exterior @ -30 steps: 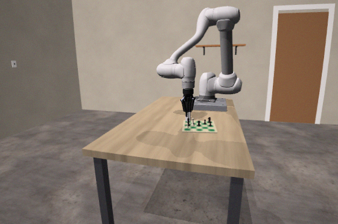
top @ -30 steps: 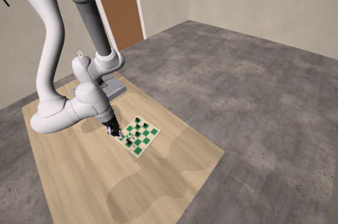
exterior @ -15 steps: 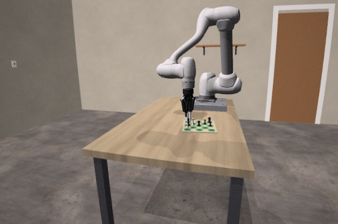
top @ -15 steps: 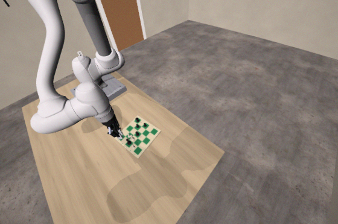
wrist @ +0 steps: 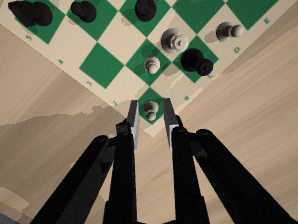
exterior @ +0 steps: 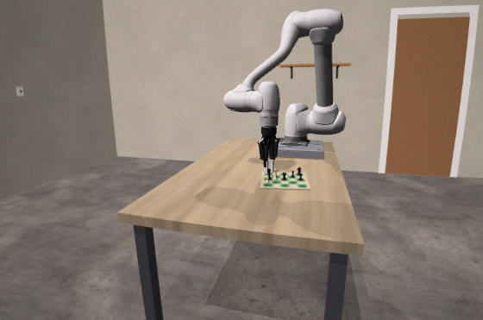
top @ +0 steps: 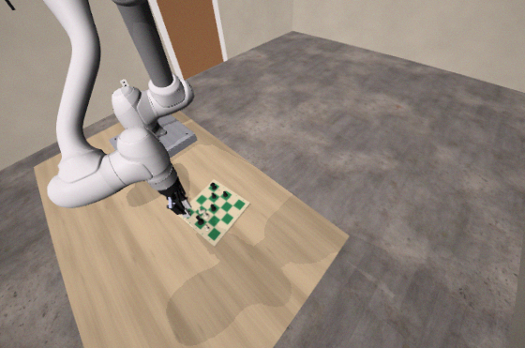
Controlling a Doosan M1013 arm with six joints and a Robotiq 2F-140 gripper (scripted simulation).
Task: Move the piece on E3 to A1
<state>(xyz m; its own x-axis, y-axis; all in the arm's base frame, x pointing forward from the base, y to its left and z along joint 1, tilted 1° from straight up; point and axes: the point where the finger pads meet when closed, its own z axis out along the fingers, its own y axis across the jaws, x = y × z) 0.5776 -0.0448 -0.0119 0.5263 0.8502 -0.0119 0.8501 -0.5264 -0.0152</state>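
The tall white piece is 60 mm ahead of my hand, 50 mm to the left of it and 10 mm below it. The rest, counted from my hand: green-and-cream chessboard (60 mm ahead, 90 mm to the left, 40 mm below).
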